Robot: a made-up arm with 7 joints.
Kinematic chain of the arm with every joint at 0, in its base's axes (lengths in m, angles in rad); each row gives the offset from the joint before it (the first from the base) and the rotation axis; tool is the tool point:
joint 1: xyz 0 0 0 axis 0 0.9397 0.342
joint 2: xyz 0 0 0 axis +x
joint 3: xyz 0 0 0 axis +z
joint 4: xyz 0.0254 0 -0.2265 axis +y
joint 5: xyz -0.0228 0 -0.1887 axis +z
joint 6: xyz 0 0 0 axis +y
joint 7: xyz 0 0 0 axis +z
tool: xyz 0 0 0
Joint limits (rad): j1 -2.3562..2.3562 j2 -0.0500..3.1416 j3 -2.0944..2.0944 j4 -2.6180..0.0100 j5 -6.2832..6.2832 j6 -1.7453..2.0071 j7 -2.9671..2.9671
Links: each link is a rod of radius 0.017 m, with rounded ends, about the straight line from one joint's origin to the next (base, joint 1, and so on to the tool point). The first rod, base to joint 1, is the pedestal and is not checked.
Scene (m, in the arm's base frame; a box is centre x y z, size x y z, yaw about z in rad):
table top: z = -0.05
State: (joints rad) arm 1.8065 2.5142 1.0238 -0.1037 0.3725 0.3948 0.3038
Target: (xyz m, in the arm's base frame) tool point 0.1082 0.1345 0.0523
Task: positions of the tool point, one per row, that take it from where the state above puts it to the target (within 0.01 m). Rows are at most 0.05 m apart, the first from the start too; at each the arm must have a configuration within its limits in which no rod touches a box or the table.
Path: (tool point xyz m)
1: 0.2355 0.3422 0.0369
2: 0.2314 0.3368 0.0280
3: 0.2264 0.3227 0.0236
4: 0.2192 0.3013 0.0242
5: 0.2083 0.2739 0.0290
6: 0.1923 0.2421 0.0366
7: 0.1702 0.2073 0.0446
8: 0.1420 0.1710 0.0507
9: 0.1082 0.1345 0.0523

